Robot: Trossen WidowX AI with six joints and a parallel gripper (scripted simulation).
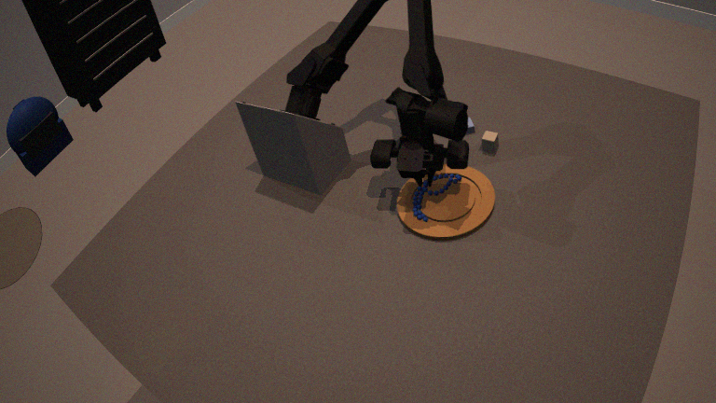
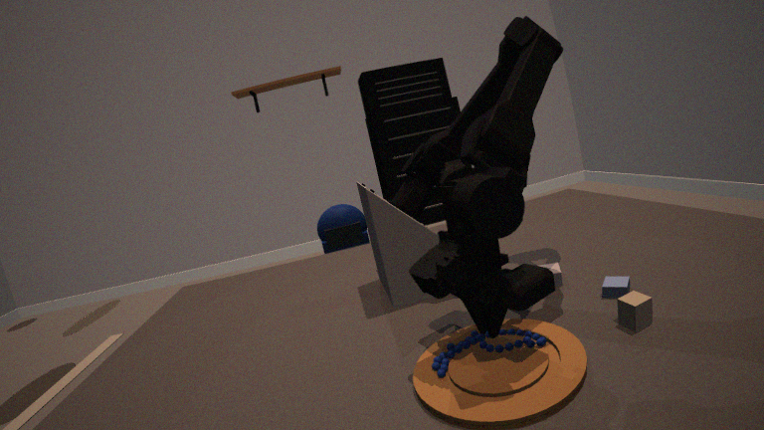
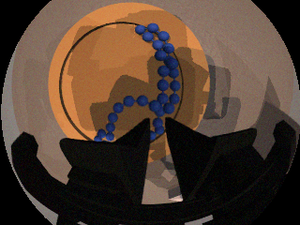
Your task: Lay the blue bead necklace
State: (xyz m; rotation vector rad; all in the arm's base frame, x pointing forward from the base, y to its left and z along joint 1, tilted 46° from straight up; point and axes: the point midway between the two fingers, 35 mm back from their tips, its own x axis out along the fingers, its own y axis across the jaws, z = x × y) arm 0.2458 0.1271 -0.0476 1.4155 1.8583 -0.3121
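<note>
My gripper tip is now 6 cm short of the tan cube and 18 cm to the right of it. The rest, counted from my gripper tip: white block: 13 cm behind, 15 cm to the left; then pale blue block: 2 cm behind, 21 cm to the left, 1 cm below.
</note>
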